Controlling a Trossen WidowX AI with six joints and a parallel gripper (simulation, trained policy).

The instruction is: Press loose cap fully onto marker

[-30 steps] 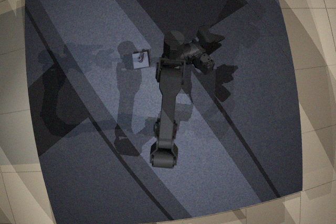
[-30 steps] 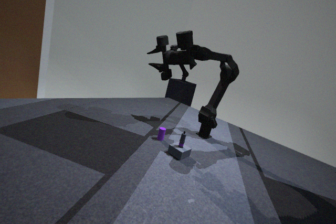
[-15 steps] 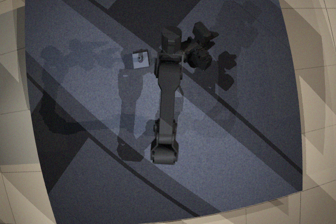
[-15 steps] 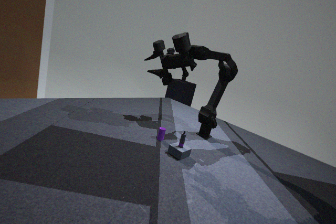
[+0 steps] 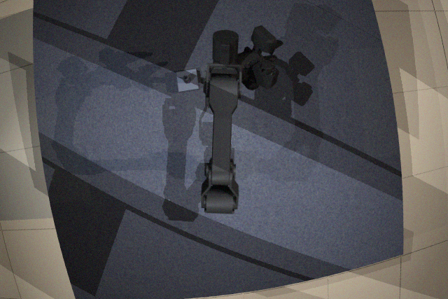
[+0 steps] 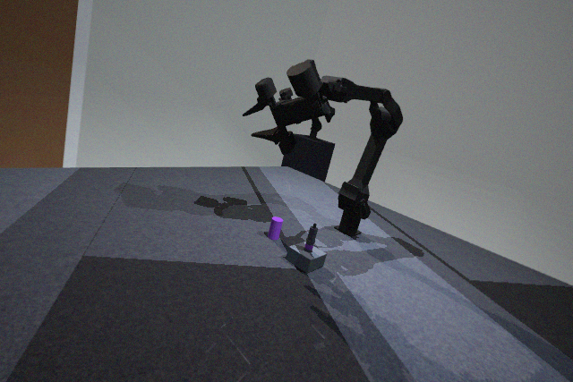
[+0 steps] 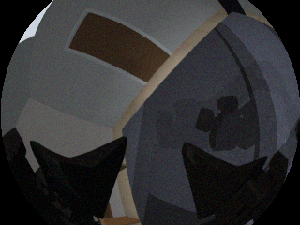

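My gripper tip is now 230 mm above the purple cap, 140 mm to the right of it and 40 mm past it. The rest, counted from my gripper tip: grey holder block (260 mm to the left, 240 mm below, 20 mm behind).
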